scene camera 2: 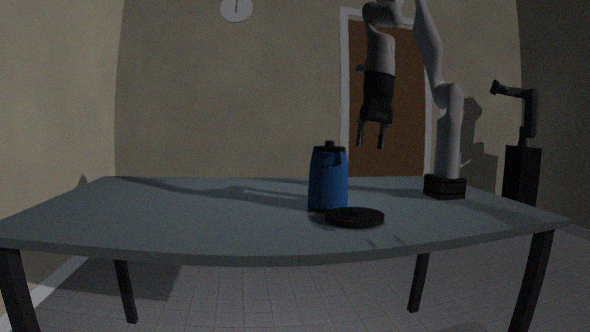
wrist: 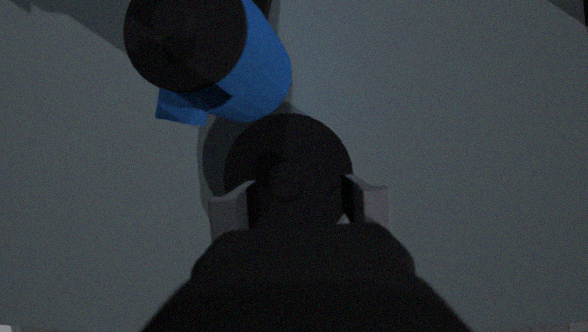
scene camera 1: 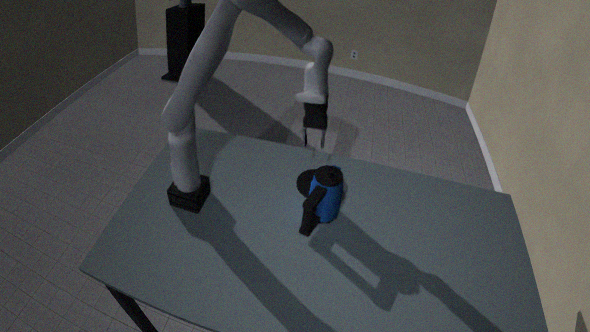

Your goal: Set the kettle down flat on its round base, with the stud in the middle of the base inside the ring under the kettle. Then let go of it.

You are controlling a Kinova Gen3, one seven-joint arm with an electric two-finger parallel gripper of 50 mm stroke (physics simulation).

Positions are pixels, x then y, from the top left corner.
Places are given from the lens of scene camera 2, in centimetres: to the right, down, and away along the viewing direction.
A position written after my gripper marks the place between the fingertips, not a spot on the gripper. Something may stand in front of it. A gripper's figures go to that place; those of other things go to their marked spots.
my gripper point(scene camera 2: 369, 147): 18, -4, 81
blue kettle point(scene camera 2: 328, 178): 8, 3, 88
round black base point(scene camera 2: 346, 217): 12, 12, 79
